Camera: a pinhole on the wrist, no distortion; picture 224 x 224 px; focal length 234.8 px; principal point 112.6 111.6 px. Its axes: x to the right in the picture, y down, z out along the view. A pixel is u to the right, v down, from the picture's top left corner.
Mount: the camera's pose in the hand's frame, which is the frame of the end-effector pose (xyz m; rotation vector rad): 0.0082 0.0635 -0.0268 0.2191 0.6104 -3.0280
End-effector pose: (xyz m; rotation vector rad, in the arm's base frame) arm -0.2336 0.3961 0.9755 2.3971 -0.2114 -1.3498
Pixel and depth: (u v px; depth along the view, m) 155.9 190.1 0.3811
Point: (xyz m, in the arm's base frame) -0.5202 0.5478 0.8531
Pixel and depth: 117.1 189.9 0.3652
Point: -0.4830 0.5172 0.8086
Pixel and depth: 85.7 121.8 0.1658
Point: -0.3364 0.3695 0.9098
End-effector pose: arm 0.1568 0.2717 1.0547 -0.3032 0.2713 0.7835
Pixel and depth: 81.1 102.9 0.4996
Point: 0.3002 0.3646 1.4817
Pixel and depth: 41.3 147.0 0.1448
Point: 0.2021 0.3236 1.1401
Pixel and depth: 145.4 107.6 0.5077
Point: 0.2159 0.2604 1.5164
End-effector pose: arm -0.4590 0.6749 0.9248 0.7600 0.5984 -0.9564
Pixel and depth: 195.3 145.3 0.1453
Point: -0.4869 0.6283 1.0193
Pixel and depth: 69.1 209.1 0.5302
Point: -0.6920 0.2182 1.0145
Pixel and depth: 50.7 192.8 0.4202
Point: -0.5919 0.3036 0.9906
